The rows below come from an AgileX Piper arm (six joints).
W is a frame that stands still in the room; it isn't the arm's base.
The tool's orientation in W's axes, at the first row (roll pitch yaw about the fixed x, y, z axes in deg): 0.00 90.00 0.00
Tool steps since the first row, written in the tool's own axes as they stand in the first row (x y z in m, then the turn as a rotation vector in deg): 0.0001 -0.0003 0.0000 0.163 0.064 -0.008; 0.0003 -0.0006 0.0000 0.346 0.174 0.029; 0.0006 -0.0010 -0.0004 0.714 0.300 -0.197; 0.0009 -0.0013 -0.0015 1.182 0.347 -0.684; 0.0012 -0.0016 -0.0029 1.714 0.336 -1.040; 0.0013 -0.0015 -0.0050 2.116 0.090 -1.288; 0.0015 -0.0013 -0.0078 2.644 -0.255 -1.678; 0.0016 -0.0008 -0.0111 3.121 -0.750 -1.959; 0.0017 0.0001 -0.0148 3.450 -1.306 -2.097; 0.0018 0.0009 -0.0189 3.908 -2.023 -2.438; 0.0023 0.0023 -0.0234 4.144 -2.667 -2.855
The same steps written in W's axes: 0.0000 -0.0003 -0.0001 -0.008 0.064 -0.163; 0.0000 -0.0006 -0.0003 0.029 0.174 -0.346; -0.0004 -0.0010 -0.0006 -0.197 0.300 -0.714; -0.0015 -0.0013 -0.0009 -0.684 0.347 -1.182; -0.0029 -0.0016 -0.0012 -1.040 0.336 -1.714; -0.0050 -0.0015 -0.0013 -1.288 0.090 -2.116; -0.0078 -0.0013 -0.0015 -1.678 -0.255 -2.644; -0.0111 -0.0008 -0.0016 -1.959 -0.750 -3.121; -0.0148 0.0001 -0.0017 -2.097 -1.306 -3.450; -0.0189 0.0009 -0.0018 -2.438 -2.023 -3.908; -0.0234 0.0023 -0.0023 -2.855 -2.667 -4.144
